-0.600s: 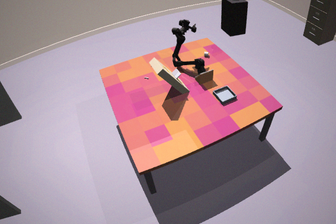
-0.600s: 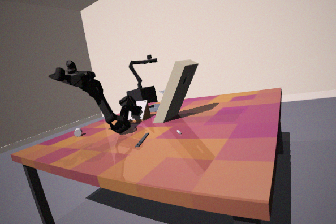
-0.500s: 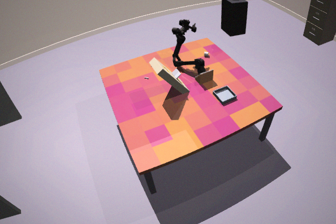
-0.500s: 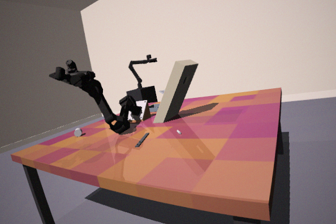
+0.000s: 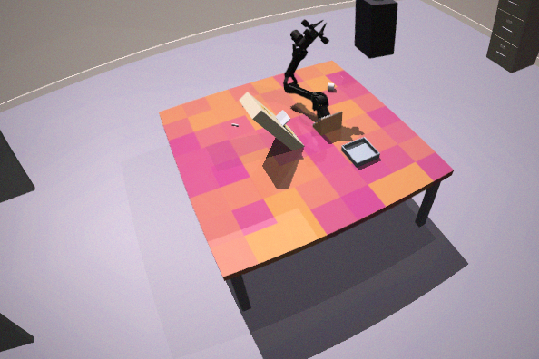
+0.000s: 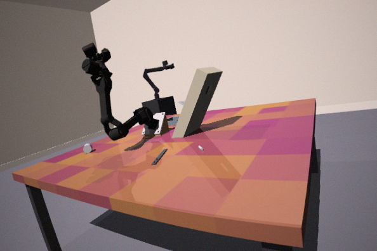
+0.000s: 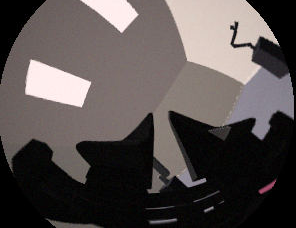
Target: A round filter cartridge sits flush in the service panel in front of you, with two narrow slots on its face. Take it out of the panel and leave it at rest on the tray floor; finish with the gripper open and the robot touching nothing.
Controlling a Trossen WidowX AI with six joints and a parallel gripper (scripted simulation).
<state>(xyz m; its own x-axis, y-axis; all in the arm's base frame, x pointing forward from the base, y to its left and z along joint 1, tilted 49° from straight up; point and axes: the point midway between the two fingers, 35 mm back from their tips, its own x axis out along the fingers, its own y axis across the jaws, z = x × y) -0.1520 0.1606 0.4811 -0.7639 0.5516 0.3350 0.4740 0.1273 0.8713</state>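
My gripper tip is now 47 cm short of the round grey filter cartridge, 31 cm above it and 29 cm to the right of it. From my gripper tip the other things lie so: cream service panel 43 cm ahead, 39 cm below, 28 cm to the left; grey tray 53 cm to the left, 53 cm below, 3 cm ahead; small white peg 59 cm ahead, 54 cm below, 3 cm to the left.
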